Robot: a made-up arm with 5 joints.
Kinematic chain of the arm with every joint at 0, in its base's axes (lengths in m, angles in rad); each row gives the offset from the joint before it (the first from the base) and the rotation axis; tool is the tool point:
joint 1: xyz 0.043 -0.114 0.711 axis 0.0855 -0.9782 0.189
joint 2: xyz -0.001 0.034 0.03 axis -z
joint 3: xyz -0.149 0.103 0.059 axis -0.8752 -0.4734 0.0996
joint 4: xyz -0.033 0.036 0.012 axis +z
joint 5: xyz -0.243 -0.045 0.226 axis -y
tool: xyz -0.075 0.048 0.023
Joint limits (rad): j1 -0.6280..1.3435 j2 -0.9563..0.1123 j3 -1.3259..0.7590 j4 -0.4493..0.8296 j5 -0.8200..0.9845
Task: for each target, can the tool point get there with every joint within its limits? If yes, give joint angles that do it. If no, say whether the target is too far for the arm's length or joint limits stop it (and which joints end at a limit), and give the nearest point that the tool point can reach.
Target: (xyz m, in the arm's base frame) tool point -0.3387 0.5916 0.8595
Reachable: no: too far | nearest point -0.3616 0.3611 0.9423 | short by 0.246 m
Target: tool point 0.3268 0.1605 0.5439
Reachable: no: joint limits stop it (at a limit: joint 1, joint 2, joint 3, joint 4, joint 5) | nearest point -0.1846 0.1921 0.2535 | short by 0.589 m
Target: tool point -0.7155 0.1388 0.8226
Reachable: no: too far | nearest point -0.5830 0.1006 0.8018 | short by 0.139 m
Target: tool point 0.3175 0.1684 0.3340
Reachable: no: joint limits stop it (at a limit: joint 1, joint 3, joint 4, joint 5) | nearest point -0.1839 0.1825 0.2475 | short by 0.509 m
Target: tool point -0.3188 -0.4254 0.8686
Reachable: yes | joints 0.4875 -0.3912 -0.7567 0.5504 -0.2524
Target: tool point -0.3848 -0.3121 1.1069
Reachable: yes | joints -0.1332 -0.7553 0.2686 0.1844 -0.4752
